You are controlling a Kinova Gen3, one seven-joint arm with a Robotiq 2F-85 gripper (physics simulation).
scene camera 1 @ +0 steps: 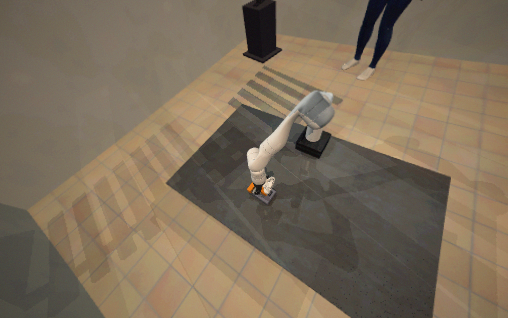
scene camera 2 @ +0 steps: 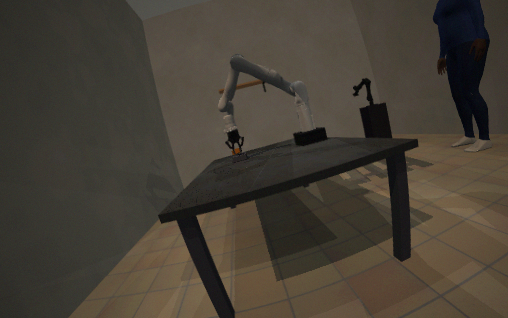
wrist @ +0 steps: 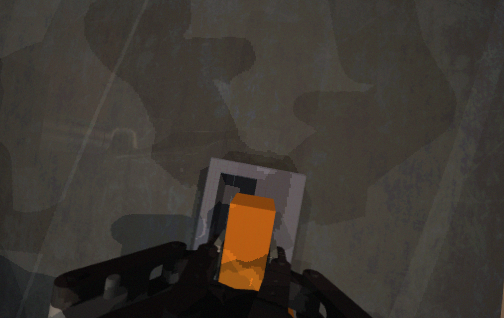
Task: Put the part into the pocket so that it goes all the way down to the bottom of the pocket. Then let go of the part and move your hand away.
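Places are measured from the arm's base along level axes (x ahead, y left, z up), in centimetres.
Where they show: gripper, between the fingertips: (scene camera 1: 261, 190) (scene camera 2: 238, 153) (wrist: 247, 245); arm's base, origin of its link: (scene camera 1: 312, 136) (scene camera 2: 308, 130).
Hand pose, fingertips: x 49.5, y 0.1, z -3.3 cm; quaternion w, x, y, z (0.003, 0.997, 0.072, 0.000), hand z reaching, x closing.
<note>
Things, the pixels of their top centre, and the offset from my fingertips. Level surfaces: height alone.
- orange part, centre of its top: (wrist: 261, 293) (scene camera 1: 257, 189) (scene camera 2: 234, 148) dy -1.0, dx +1.7, dz +3.8 cm
- grey block, centre of its top: (wrist: 243, 242) (scene camera 1: 261, 190) (scene camera 2: 239, 154) dy -0.2, dx -0.5, dz -1.0 cm
- dark table, height of its surface: dz -4.6 cm
The orange part (scene camera 1: 251, 188) (scene camera 2: 236, 151) (wrist: 248, 230) is a long block held between the fingers of my gripper (scene camera 1: 258, 190) (scene camera 2: 234, 145) (wrist: 247, 245), which is shut on it. Below it, the grey block (scene camera 1: 267, 198) (wrist: 292, 200) with the pocket lies on the table. In the wrist view, the dark pocket opening (wrist: 242, 183) shows beyond the part's far end and along its left side. The part overlaps the opening's right edge in that view and looks higher than the block's top. The near end of the pocket is hidden by the part and fingers; the exact height gap cannot be told.
The dark table (scene camera 1: 375, 200) (scene camera 2: 300, 172) carries the arm's black base (scene camera 1: 313, 142) (scene camera 2: 310, 136) behind the gripper. A black pedestal (scene camera 1: 260, 31) (scene camera 2: 376, 120) and a standing person (scene camera 1: 382, 32) (scene camera 2: 465, 65) are off the table. Shadows cross the table top.
</note>
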